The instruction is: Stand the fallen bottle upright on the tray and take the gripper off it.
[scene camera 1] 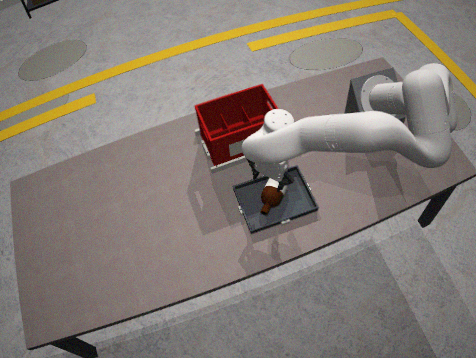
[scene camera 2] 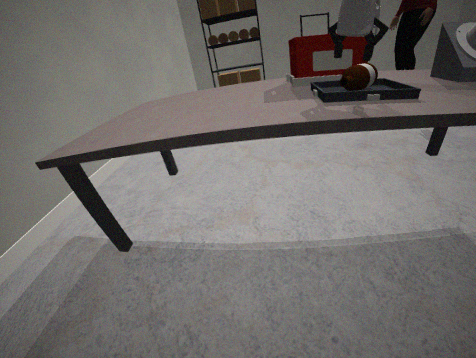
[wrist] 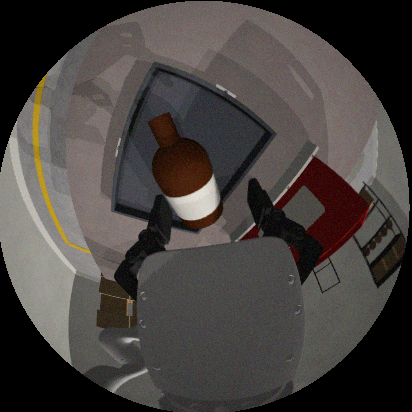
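Observation:
The brown bottle with a white label (scene camera 1: pixel 271 196) (scene camera 2: pixel 358 76) (wrist: pixel 182 167) lies on its side on the dark grey tray (scene camera 1: pixel 301 201) (scene camera 2: pixel 395 94) (wrist: pixel 235 135). In the wrist view its neck points to the upper left and its base lies toward the gripper. My gripper (scene camera 1: pixel 269 181) (scene camera 2: pixel 353 56) (wrist: pixel 206 195) is open, with nothing held. It is above the base end of the bottle, pointing down, and in scene camera 2 the fingertips are a little above the bottle. In scene camera 1 the arm and fingers hide part of the bottle's base end.
A red crate with dividers (scene camera 1: pixel 220 150) (scene camera 2: pixel 300 55) (wrist: pixel 340 195) stands behind the tray, close to the arm's wrist. The tray and crate are on the brown table (scene camera 1: pixel 125 225) (scene camera 2: pixel 200 110). A person (scene camera 2: pixel 413 40) stands beyond the table.

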